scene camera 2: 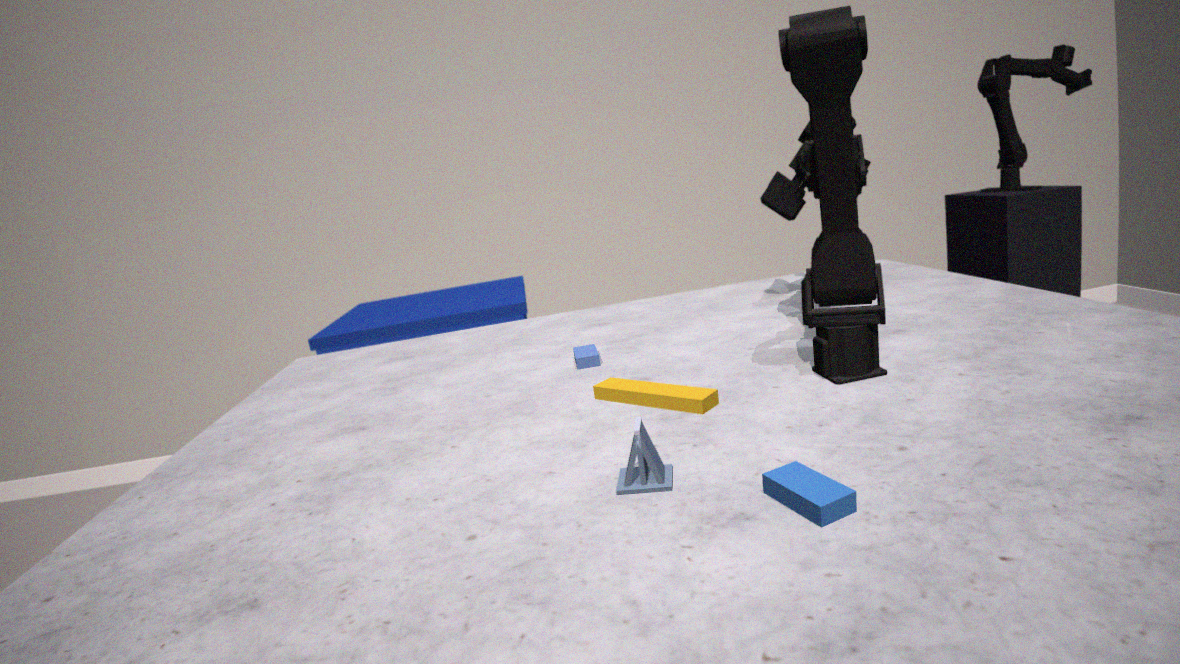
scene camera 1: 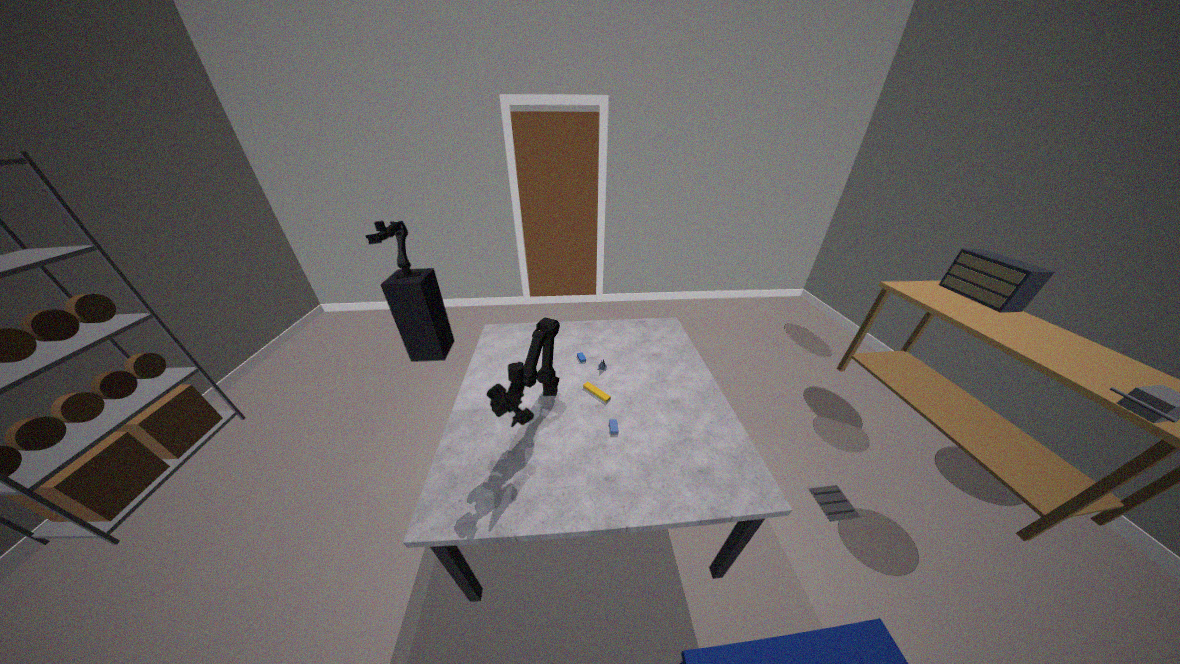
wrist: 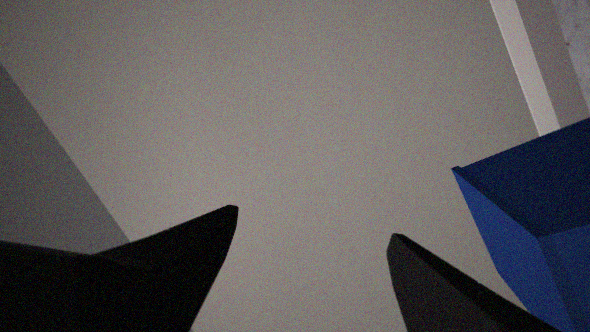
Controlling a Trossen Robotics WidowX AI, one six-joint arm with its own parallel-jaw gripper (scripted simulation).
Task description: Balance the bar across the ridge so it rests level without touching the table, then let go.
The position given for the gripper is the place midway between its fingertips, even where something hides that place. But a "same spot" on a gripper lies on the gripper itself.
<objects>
The gripper shows in scene camera 2, in scene camera 1 and in the wrist view (313,229). One and the same spot on the gripper: (scene camera 2: 778,177) is (scene camera 1: 524,412).
</objects>
